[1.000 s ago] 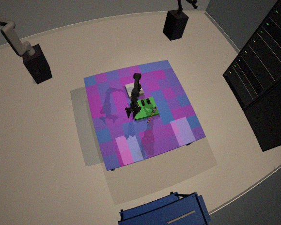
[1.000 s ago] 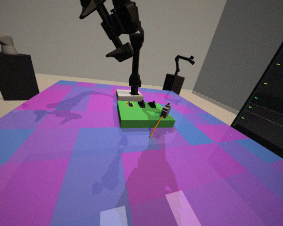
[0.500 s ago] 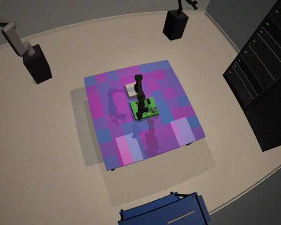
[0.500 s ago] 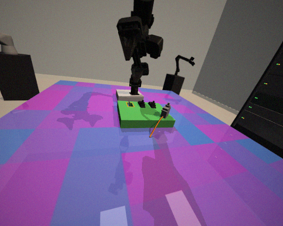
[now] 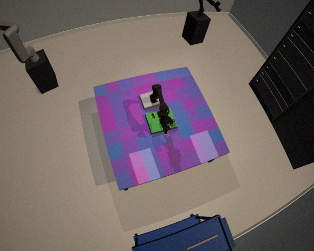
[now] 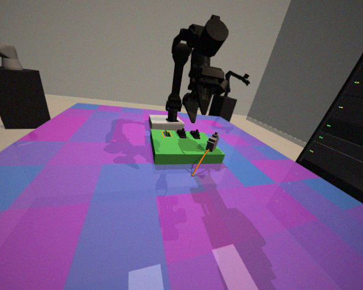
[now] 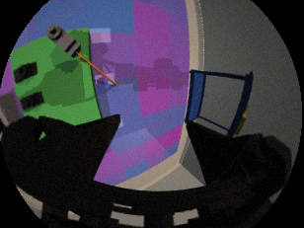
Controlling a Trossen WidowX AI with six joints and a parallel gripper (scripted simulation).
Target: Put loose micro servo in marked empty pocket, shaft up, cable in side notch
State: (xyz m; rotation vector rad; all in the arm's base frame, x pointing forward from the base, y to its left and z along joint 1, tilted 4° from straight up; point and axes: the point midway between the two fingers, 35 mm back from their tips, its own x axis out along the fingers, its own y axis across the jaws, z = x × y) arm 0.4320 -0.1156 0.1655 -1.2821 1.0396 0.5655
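Right now my gripper tip is 19 cm above the green deck, 15 cm past it and 8 cm to the right of it.
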